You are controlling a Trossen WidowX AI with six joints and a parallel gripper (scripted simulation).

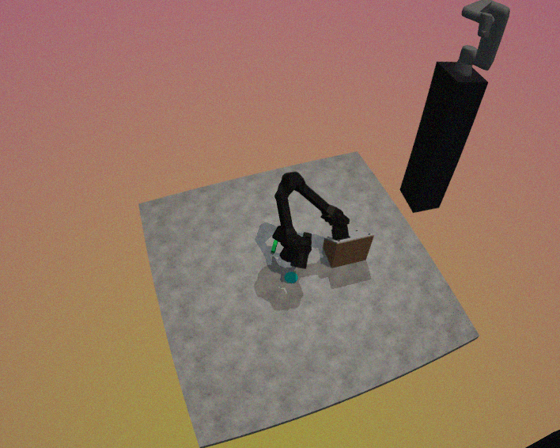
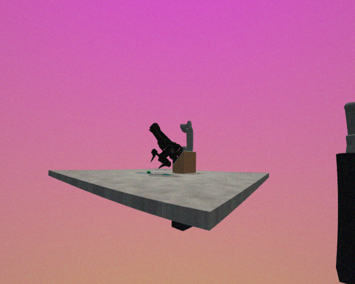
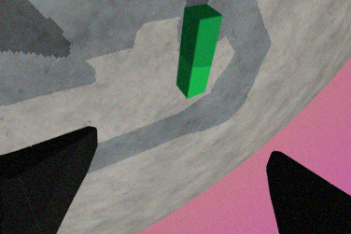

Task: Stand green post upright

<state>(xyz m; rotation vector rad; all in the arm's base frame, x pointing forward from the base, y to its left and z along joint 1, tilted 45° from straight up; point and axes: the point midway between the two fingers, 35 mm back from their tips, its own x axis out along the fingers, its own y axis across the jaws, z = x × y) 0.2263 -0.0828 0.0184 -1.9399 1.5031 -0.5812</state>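
The green post is 4 cm ahead of my gripper tip, 2 cm to the right of it and 6 cm below it. The rest, counted from my gripper tip: cyan circle 1 cm ahead, 16 cm to the left, 7 cm below.
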